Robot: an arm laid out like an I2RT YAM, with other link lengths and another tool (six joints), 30 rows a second.
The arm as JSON. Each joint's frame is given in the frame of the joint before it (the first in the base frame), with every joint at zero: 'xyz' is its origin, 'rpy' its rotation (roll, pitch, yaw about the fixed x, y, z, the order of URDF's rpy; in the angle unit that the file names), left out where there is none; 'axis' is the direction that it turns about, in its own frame. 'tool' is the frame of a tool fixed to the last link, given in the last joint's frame.
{
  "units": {
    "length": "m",
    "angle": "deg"
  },
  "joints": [
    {
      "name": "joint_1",
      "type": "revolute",
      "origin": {
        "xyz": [
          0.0,
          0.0,
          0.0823
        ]
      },
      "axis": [
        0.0,
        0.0,
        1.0
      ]
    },
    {
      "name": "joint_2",
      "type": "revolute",
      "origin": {
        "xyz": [
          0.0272,
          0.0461,
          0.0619
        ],
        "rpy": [
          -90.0,
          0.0,
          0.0
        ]
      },
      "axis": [
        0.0,
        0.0,
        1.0
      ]
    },
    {
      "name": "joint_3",
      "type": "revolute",
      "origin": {
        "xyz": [
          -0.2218,
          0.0,
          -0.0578
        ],
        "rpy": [
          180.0,
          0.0,
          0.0
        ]
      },
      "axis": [
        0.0,
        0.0,
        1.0
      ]
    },
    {
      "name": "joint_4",
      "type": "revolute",
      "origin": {
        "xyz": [
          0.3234,
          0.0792,
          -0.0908
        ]
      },
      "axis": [
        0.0,
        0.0,
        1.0
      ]
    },
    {
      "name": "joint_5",
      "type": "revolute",
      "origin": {
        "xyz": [
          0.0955,
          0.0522,
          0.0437
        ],
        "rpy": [
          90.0,
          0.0,
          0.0
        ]
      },
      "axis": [
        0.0,
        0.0,
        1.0
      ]
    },
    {
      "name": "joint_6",
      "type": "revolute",
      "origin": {
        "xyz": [
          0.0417,
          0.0,
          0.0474
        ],
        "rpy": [
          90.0,
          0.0,
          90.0
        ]
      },
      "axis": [
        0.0,
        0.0,
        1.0
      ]
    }
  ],
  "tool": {
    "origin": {
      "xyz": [
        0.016,
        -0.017,
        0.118
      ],
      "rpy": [
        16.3,
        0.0,
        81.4
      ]
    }
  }
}
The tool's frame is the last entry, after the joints.
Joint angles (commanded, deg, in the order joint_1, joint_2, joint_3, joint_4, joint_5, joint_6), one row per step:
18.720 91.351 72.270 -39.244 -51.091 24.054
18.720 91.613 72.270 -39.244 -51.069 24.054
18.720 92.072 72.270 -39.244 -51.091 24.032
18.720 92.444 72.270 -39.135 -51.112 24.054
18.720 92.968 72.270 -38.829 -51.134 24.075
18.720 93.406 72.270 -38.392 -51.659 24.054
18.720 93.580 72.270 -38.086 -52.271 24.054
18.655 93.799 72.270 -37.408 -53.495 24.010
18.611 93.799 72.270 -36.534 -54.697 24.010
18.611 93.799 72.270 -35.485 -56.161 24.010
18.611 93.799 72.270 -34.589 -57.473 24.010
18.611 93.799 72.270 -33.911 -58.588 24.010
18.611 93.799 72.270 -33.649 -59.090 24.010
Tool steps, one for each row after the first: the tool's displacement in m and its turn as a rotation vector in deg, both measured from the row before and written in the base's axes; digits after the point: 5 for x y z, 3 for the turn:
0.00011 -0.00001 -0.00214 -0.102 0.242 -0.012
0.00007 0.00007 -0.00364 -0.131 0.422 0.023
0.00034 0.00016 -0.00273 -0.066 0.273 -0.001
0.00091 0.00035 -0.00355 -0.051 0.230 0.000
0.00047 0.00129 -0.00174 0.427 0.128 0.278
-0.00008 0.00127 0.00027 0.542 0.044 0.311
0.00033 0.00209 0.00175 1.141 -0.136 0.585
0.00072 0.00230 0.00391 1.250 -0.501 0.584
0.00042 0.00306 0.00479 1.505 -0.600 0.786
0.00014 0.00260 0.00424 1.324 -0.500 0.723
-0.00017 0.00205 0.00345 1.090 -0.348 0.627
-0.00021 0.00086 0.00147 0.475 -0.117 0.286

